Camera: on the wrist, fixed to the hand. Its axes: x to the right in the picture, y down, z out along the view.
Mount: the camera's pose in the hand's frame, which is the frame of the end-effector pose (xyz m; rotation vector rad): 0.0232 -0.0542 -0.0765 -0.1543 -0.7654 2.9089
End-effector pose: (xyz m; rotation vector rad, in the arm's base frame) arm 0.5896 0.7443 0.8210 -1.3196 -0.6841 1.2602
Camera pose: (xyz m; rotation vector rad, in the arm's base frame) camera 0.6814 0.7523 0.8500 0.4889 -0.8207 -1.6428
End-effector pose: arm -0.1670 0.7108 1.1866 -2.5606 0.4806 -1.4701
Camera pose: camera -0.2111 0.7558 1.2598 -0.0710 2.0524 0.6486
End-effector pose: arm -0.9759 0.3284 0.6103 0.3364 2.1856 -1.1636
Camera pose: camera -1.0518 0.3578 0.6623 1.5365 -0.2866 0.6460
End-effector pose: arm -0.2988 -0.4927 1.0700 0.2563 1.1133 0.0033
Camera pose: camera -0.3631 -0.5268 1.0065 1.3274 -0.8311 2.2647
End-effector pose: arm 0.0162 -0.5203 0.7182 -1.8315 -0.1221 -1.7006
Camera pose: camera -0.0718 -0.5229 0.7578 -0.6258 1.4403 1.0103
